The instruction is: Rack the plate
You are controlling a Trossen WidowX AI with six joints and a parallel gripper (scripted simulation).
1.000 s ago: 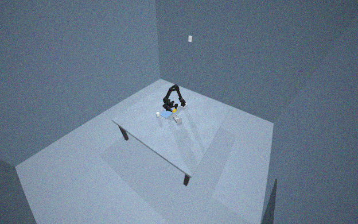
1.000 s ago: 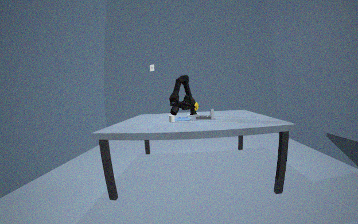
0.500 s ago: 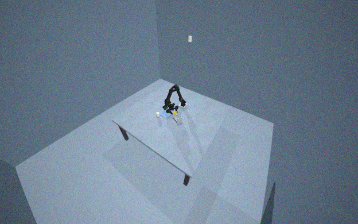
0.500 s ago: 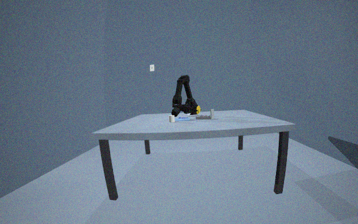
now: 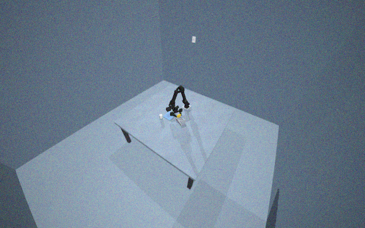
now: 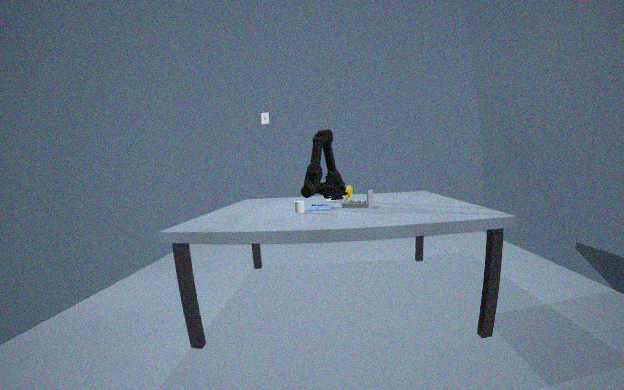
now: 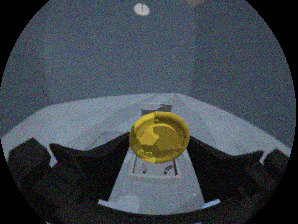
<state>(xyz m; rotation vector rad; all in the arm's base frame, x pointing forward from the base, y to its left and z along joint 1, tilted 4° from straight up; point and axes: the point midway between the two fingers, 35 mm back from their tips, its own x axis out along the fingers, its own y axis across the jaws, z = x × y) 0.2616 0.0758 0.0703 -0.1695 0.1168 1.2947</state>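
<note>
My gripper tip is 40 mm above the grey dish rack, 30 mm to the right of it and 10 mm short of it. From my gripper tip the other things lie so: blue spoon (180 mm to the right, 80 mm behind, 60 mm below); then blue mat (160 mm to the right, 70 mm below, 40 mm ahead); then plate (10 mm to the right).
</note>
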